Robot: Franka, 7 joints.
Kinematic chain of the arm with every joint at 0, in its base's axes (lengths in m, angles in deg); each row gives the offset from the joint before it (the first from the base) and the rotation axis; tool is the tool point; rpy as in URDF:
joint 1: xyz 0 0 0.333 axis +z
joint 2: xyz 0 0 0 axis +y
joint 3: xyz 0 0 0.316 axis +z
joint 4: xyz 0.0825 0 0 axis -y
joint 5: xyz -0.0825 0 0.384 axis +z
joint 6: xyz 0 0 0 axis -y
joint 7: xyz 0.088 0 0 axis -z
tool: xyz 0 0 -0.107 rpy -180 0 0
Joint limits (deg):
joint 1: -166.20..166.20
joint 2: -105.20..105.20
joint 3: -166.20..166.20
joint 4: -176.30..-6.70
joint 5: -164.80..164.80
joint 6: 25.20..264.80
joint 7: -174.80..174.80
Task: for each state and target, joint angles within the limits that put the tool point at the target. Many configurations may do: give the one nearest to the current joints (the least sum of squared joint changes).
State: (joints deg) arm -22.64 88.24 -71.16 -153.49 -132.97 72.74 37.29
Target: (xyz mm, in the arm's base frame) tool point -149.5 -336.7 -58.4
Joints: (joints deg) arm -30.30 100.25 -36.05 -136.93 -142.81 79.05 37.29
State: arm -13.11 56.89 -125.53 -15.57 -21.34 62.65 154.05
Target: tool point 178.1 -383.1 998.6
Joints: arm -31.43 42.66 -121.93 -25.11 -20.60 86.53 154.05
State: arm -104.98 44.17 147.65 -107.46 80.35 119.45 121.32
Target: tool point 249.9 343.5 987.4
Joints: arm -96.95 13.42 154.78 -72.16 84.11 127.22 121.32
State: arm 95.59 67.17 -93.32 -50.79 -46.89 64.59 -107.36
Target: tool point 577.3 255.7 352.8
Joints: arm 74.68 82.53 -76.34 -74.90 -38.10 60.60 -107.36
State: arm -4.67 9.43 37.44 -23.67 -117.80 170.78 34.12
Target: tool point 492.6 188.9 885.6
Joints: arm -12.76 13.20 31.32 -47.09 -126.36 197.89 34.12
